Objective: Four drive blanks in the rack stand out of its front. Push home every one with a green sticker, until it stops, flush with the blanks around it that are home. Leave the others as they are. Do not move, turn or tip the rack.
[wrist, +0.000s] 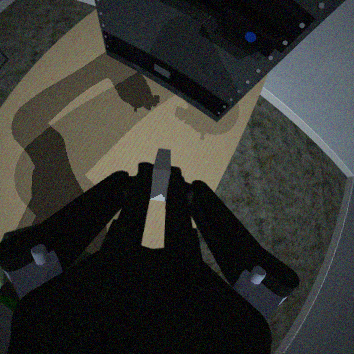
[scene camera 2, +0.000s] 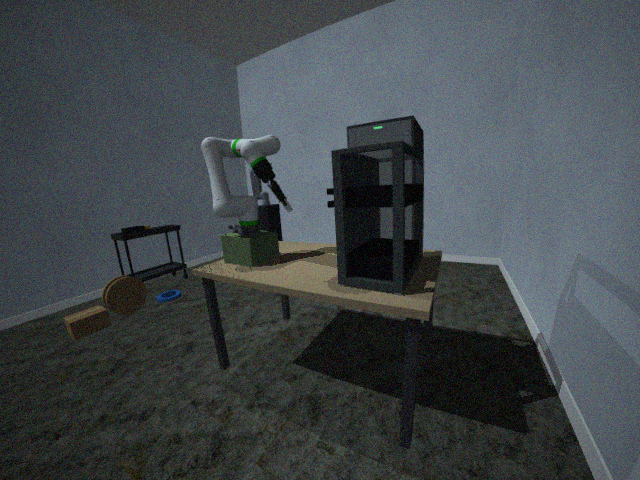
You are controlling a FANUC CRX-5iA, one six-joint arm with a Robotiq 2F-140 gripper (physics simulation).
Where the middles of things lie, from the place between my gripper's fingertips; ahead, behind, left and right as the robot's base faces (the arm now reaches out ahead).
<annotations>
Now: hand 43 cm short of the dark rack (scene camera 2: 361, 252), 17 cm to the right of it and 4 cm above it.
</annotations>
